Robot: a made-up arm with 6 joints.
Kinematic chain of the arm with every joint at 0, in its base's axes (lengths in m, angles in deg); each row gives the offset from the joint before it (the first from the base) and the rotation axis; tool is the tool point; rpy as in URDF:
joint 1: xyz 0 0 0.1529 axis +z
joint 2: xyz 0 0 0 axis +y
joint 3: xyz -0.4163 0 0.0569 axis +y
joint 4: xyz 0.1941 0 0.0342 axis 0.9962 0 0.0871
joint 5: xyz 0 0 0 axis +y
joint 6: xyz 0.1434 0 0.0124 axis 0.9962 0 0.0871
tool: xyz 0 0 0 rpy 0 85 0
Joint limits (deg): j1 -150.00..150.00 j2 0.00..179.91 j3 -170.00..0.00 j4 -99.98..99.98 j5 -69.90..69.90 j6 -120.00..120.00
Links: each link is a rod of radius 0.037 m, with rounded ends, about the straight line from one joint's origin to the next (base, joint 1, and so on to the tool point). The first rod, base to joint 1, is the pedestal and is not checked.
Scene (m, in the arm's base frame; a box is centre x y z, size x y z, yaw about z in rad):
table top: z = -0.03
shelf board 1: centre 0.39 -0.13 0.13 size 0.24 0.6 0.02 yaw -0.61
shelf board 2: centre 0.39 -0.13 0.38 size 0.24 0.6 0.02 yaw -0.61
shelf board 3: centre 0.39 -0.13 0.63 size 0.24 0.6 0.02 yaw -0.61
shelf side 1: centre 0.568 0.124 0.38 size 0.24 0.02 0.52 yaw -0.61
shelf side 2: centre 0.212 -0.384 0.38 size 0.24 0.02 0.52 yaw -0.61
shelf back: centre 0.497 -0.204 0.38 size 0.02 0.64 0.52 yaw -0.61
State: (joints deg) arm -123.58 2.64 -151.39 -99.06 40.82 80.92
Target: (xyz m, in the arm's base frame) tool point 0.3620 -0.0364 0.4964
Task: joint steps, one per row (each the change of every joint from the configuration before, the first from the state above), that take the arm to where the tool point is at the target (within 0.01 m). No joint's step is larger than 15 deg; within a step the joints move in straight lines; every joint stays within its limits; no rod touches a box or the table.
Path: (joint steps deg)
1: 14.31 7.21 11.26 -0.10 -6.68 0.00
2: 14.31 7.21 11.25 -0.10 -6.69 0.00
3: 14.31 7.22 11.26 -0.11 -6.68 0.00
4: 14.30 7.21 11.25 -0.10 -6.68 0.00
5: 14.31 7.21 11.26 -0.10 -6.69 0.00
6: 14.31 7.21 11.26 -0.10 -6.68 0.00
7: 14.31 7.21 11.25 -0.11 -6.68 0.00
8: 14.31 7.21 11.26 -0.10 -6.69 0.00
9: 14.31 7.22 11.25 -0.10 -6.68 0.00
10: -7.10 9.56 -8.23 0.00 5.45 0.00
11: -7.10 9.57 -8.23 0.00 5.44 0.00

